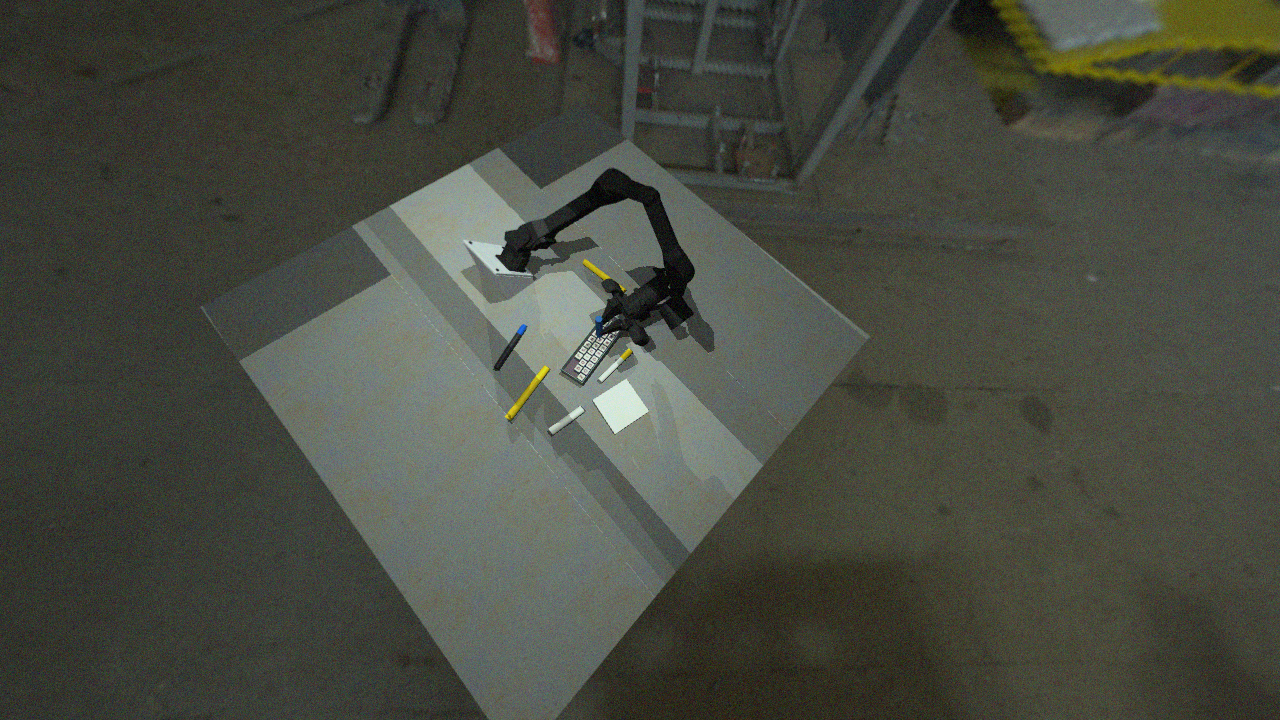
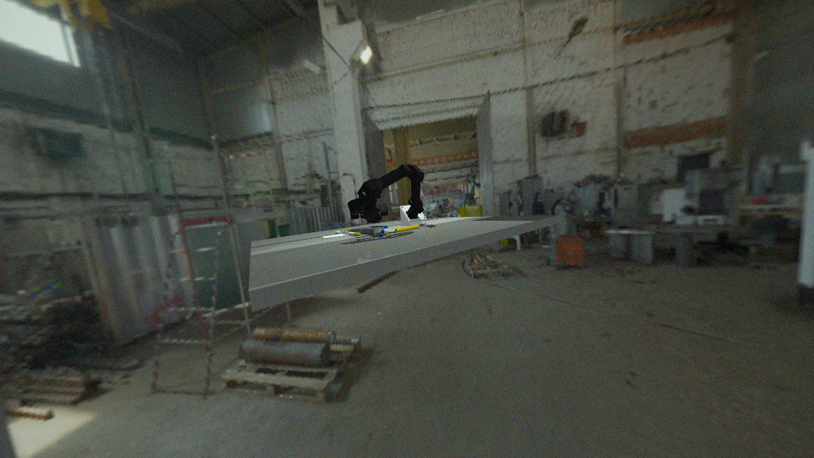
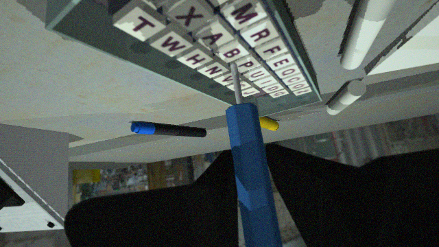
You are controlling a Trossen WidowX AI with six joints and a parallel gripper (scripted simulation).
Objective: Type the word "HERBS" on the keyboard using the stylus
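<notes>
The white-and-yellow pen is 8 cm ahead of my gripper tip and 7 cm below it. Round my gripper tip: thin grey tip (5 cm below); pale paper sheet (17 cm ahead, 8 cm to the right, 7 cm below); blue stylus (1 cm below).
</notes>
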